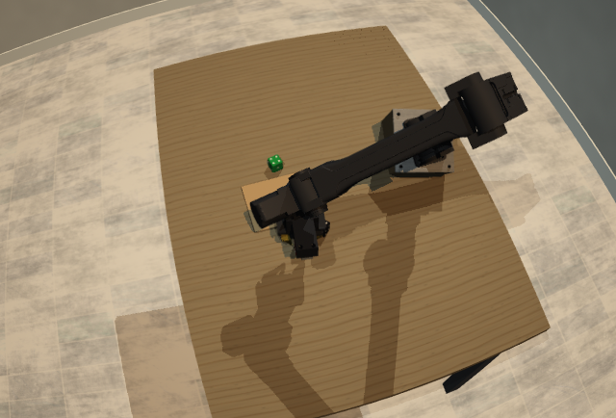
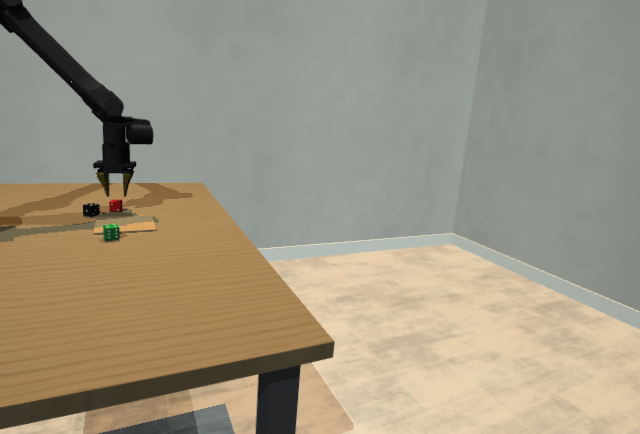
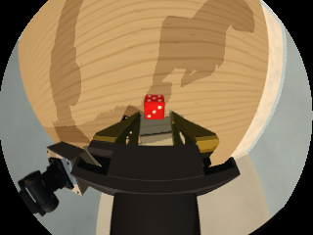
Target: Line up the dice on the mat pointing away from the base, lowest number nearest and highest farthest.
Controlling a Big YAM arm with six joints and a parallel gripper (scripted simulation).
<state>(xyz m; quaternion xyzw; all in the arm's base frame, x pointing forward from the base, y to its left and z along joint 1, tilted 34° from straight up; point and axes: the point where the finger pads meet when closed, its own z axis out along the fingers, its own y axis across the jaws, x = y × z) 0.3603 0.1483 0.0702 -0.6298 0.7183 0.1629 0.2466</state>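
My gripper is now 4 cm above the red die. The rest, counted from my hand: black die: 6 cm behind, 4 cm to the right, 4 cm below; tan mat: 15 cm to the right, 5 cm below, 3 cm ahead; green die: 26 cm to the right, 4 cm below, 1 cm ahead.
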